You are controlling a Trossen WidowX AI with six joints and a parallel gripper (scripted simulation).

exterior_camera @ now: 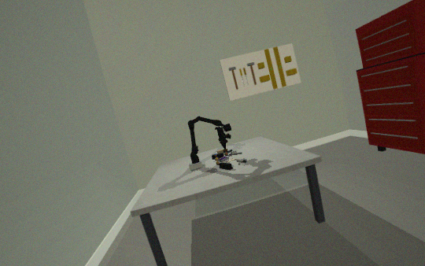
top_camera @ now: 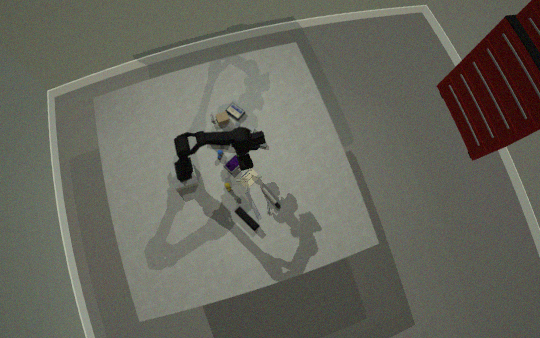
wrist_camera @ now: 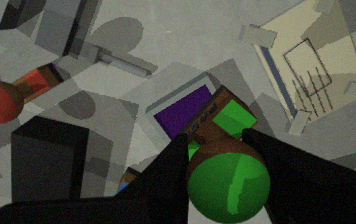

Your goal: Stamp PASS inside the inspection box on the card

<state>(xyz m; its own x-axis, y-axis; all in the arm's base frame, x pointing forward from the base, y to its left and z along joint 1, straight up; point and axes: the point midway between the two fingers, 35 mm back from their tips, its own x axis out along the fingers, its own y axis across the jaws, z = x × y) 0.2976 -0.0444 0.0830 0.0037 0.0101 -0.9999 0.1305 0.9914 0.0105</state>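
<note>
My gripper tip is now 90 mm above the ink pad and 40 mm past it. From my gripper tip the other things lie so: blue stamp: 90 mm behind, 80 mm below, 70 mm to the left; then green stamp: right at my gripper tip; then cream card: 100 mm to the right, 100 mm below.
</note>
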